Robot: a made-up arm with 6 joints.
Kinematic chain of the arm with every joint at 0, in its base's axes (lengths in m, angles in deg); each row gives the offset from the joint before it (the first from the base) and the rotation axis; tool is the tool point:
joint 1: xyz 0 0 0.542 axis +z
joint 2: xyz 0.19 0 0 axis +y
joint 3: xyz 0 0 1.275 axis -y
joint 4: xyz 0 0 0.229 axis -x
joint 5: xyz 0.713 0 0 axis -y
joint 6: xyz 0.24 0 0 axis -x
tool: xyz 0 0 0
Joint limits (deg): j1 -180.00..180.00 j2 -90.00..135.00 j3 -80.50..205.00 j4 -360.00..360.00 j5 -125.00..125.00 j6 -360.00..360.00
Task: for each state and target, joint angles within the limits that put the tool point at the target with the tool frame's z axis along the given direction. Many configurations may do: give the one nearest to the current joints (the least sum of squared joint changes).
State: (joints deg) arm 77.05 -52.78 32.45 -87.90 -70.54 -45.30
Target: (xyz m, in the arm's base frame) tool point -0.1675 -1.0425 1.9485 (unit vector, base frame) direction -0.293 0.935 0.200
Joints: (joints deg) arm 93.41 -60.50 15.31 -106.85 -86.48 -64.68
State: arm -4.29 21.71 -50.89 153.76 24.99 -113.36
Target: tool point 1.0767 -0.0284 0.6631 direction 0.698 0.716 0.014
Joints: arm -5.21 34.84 -54.50 140.17 26.86 -89.15
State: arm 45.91 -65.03 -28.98 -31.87 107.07 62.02
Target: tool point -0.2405 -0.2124 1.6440 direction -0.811 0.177 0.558
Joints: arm 14.04 -66.07 -51.06 -43.23 63.95 50.30
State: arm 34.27 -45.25 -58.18 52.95 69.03 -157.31
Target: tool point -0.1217 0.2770 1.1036 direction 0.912 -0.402 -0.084
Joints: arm -14.71 -65.86 -80.50 87.97 81.17 -170.05
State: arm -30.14 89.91 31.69 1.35 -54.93 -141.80
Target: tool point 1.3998 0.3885 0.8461 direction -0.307 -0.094 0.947
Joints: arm 15.56 46.65 -12.43 0.27 -102.19 -179.47
